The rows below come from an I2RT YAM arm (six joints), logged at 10 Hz.
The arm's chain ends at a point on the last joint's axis. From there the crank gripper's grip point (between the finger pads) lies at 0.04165 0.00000 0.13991 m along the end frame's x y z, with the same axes.
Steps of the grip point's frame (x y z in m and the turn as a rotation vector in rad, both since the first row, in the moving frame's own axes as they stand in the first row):
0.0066 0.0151 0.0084 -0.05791 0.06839 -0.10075
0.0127 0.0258 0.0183 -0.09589 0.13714 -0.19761
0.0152 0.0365 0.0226 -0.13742 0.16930 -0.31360
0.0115 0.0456 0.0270 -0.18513 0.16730 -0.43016
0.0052 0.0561 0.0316 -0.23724 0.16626 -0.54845
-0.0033 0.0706 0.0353 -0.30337 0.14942 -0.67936
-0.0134 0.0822 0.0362 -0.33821 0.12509 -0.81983
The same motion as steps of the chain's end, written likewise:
-0.0030 0.0118 0.0117 -0.05791 0.06839 -0.10075
-0.0064 0.0228 0.0255 -0.09589 0.13714 -0.19761
-0.0083 0.0346 0.0319 -0.13742 0.16930 -0.31360
-0.0121 0.0435 0.0363 -0.18513 0.16730 -0.43016
-0.0188 0.0534 0.0412 -0.23724 0.16626 -0.54845
-0.0264 0.0654 0.0445 -0.30337 0.14942 -0.67936
-0.0334 0.0782 0.0438 -0.33821 0.12509 -0.81983

